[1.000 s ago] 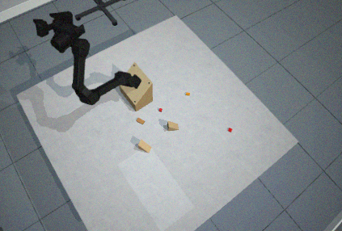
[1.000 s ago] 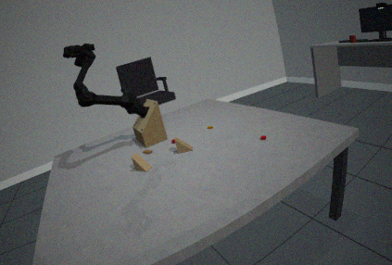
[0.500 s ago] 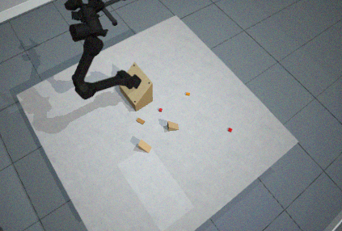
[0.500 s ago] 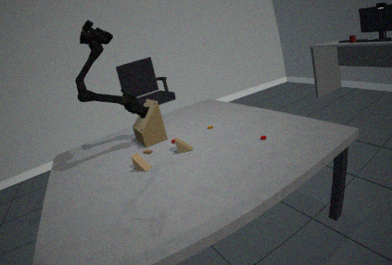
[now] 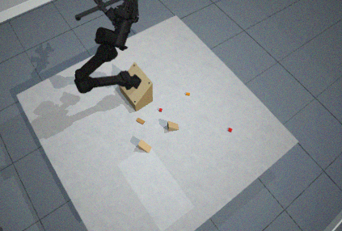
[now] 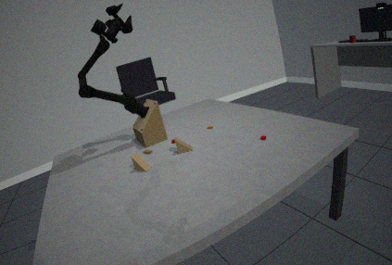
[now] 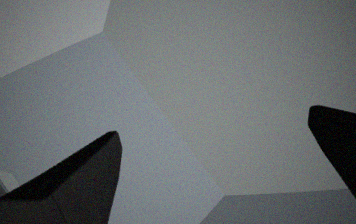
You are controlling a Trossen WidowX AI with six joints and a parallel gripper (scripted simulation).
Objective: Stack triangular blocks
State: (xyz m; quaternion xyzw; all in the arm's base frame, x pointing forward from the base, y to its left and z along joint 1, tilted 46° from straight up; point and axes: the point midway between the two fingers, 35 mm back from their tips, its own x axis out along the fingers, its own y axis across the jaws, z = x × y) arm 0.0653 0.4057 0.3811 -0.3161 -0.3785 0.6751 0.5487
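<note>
My gripper tip is now 72 cm above the triangular wooden block, 29 cm short of it and 24 cm to the left of it. From my gripper tip the other things lie so: orange bit: 74 cm below, 21 cm to the left, 21 cm ahead; then tan piece: 74 cm below, 15 cm ahead, 14 cm to the right.
</note>
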